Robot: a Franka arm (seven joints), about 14 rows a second.
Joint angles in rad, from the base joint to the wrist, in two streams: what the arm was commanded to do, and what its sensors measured. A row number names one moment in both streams.
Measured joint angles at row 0:
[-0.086, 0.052, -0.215, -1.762, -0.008, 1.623, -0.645]
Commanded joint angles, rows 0 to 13:
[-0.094, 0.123, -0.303, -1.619, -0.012, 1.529, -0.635]
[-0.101, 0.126, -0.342, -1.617, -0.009, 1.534, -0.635]
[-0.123, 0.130, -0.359, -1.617, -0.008, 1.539, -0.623]
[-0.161, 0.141, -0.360, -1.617, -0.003, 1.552, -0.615]
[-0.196, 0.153, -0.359, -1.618, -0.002, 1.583, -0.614]
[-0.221, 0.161, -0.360, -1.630, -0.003, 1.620, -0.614]
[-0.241, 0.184, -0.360, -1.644, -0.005, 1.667, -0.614]
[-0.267, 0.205, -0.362, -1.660, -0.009, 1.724, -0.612]
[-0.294, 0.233, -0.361, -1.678, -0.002, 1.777, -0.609]
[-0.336, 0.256, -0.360, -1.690, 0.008, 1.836, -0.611]
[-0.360, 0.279, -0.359, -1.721, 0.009, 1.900, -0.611]
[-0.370, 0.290, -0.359, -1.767, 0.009, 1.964, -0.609]
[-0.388, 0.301, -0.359, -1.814, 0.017, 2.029, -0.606]
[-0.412, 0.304, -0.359, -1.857, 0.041, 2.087, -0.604]
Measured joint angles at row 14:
[-0.376, 0.309, -0.370, -1.781, 0.008, 1.998, -0.625]
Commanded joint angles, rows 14 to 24:
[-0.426, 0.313, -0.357, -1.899, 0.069, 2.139, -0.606]
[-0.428, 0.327, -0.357, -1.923, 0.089, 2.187, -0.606]
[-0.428, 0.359, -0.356, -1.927, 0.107, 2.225, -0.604]
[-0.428, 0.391, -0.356, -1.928, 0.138, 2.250, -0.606]
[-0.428, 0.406, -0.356, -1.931, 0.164, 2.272, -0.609]
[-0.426, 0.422, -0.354, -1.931, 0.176, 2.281, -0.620]
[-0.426, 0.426, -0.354, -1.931, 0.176, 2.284, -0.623]
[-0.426, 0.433, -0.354, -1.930, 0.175, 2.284, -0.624]
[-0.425, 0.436, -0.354, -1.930, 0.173, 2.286, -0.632]
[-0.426, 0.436, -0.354, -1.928, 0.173, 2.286, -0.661]
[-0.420, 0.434, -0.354, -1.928, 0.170, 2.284, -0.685]
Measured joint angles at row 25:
[-0.422, 0.439, -0.357, -1.936, 0.158, 2.281, -0.640]
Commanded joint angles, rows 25 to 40:
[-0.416, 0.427, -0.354, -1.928, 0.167, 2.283, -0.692]
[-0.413, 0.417, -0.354, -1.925, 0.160, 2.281, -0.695]
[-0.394, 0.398, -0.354, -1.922, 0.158, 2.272, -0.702]
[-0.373, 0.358, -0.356, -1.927, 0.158, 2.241, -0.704]
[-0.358, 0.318, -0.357, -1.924, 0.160, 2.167, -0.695]
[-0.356, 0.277, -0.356, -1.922, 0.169, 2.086, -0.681]
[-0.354, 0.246, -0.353, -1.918, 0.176, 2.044, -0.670]
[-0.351, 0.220, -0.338, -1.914, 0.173, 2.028, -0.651]
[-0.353, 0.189, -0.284, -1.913, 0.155, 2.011, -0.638]
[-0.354, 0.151, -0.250, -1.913, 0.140, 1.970, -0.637]
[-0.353, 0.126, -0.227, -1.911, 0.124, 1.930, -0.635]
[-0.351, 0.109, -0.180, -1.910, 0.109, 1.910, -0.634]
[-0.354, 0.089, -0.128, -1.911, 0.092, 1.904, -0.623]
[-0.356, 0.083, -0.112, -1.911, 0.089, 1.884, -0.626]
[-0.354, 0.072, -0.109, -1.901, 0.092, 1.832, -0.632]
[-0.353, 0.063, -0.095, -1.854, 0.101, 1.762, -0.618]
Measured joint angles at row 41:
[-0.345, 0.090, -0.107, -1.893, 0.110, 1.854, -0.628]
